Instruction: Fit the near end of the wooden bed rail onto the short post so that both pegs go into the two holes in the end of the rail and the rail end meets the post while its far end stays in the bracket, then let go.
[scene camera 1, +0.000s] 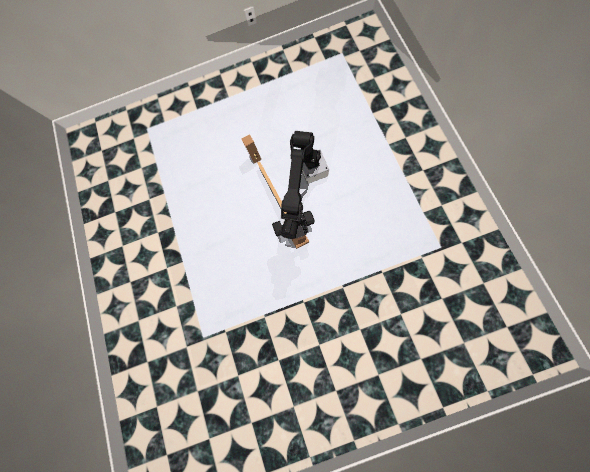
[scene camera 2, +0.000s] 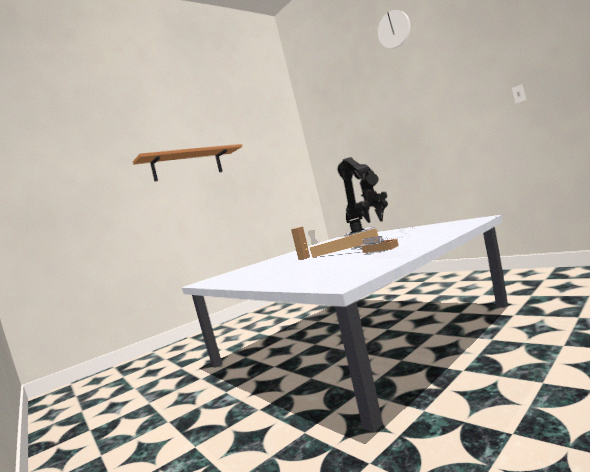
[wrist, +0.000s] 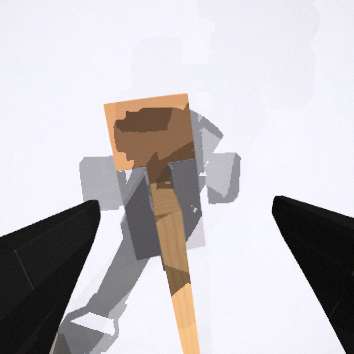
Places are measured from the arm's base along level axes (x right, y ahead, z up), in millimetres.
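Pixels of known places: gripper, fingertip midpoint: (scene camera 2: 375, 222) (wrist: 187, 206); arm's base at its link origin: (scene camera 1: 312, 162) (scene camera 2: 357, 231).
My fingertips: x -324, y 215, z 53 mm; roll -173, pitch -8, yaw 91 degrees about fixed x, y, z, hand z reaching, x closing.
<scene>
For each thing: its top centre in the pictures, then the offset to it from my fingertips. "*": a spot on its surface instead. Level surfaces: height alone.
- short post at a spot on its surface: (scene camera 2: 300, 243) * dx +488, dy +84, dz -41 mm
- bracket at a spot on its surface: (wrist: 137, 215) * dx +45, dy -29, dz -95 mm
- low wooden block at its top centre: (wrist: 159, 182) (scene camera 2: 379, 242) (scene camera 1: 295, 231) dx +12, dy -7, dz -97 mm
- white table at its surface level: dz -133 mm
The short post (scene camera 1: 251, 149) (scene camera 2: 300, 243) stands upright, with small pegs low on its side facing the rail. The thin wooden rail (scene camera 1: 270, 183) (scene camera 2: 340, 244) (wrist: 173, 240) stands on edge; its near end is close to the post, with a narrow gap visible in scene camera 2. Its far end lies between the grey cheeks of the bracket (wrist: 137, 215) on a low wooden block (scene camera 1: 301, 241) (scene camera 2: 382, 246) (wrist: 155, 142). My gripper (scene camera 1: 293, 225) (scene camera 2: 374, 220) (wrist: 187, 206) is open and empty above the bracket end, fingers either side of the rail. The rail's holes are not visible.
The white table (scene camera 1: 225, 280) (scene camera 2: 280, 277) bears the parts. The arm's pale base (scene camera 1: 318, 172) stands beside the rail. A wall shelf (scene camera 2: 190, 153) and a clock (scene camera 2: 394, 29) are on the walls. Shadows of the arm cross the bracket and block.
</scene>
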